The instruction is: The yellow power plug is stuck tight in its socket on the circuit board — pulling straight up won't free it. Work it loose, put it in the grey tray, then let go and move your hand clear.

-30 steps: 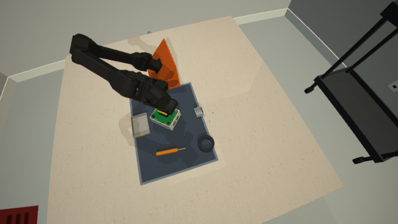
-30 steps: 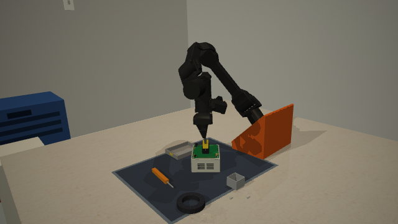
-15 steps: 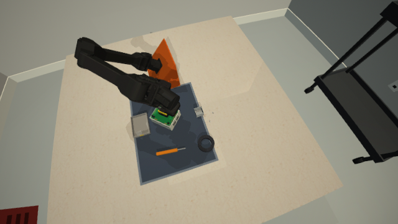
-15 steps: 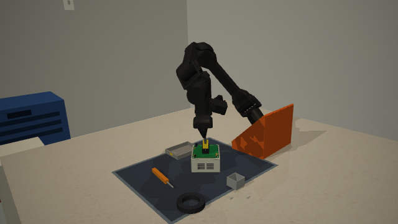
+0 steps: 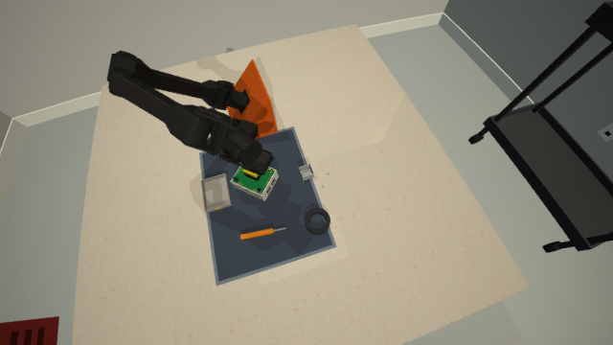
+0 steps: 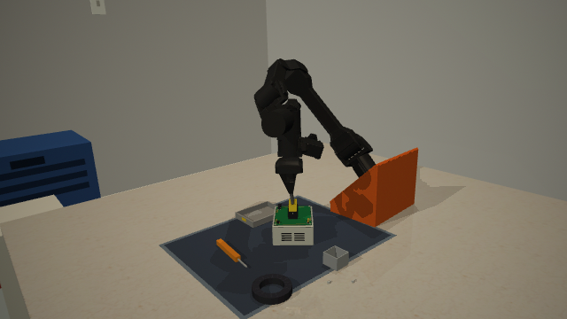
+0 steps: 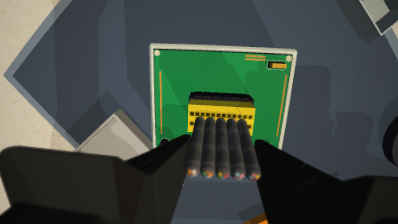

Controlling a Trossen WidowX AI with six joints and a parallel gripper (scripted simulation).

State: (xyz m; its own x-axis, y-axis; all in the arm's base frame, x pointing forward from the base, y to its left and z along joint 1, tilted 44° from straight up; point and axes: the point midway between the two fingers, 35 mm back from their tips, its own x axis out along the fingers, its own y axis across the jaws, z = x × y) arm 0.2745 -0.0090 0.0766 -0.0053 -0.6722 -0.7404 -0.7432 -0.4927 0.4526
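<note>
Right now my gripper tip is 3 cm above the yellow power plug. Also, from my gripper tip: dark mat: 5 cm ahead, 12 cm below.
</note>
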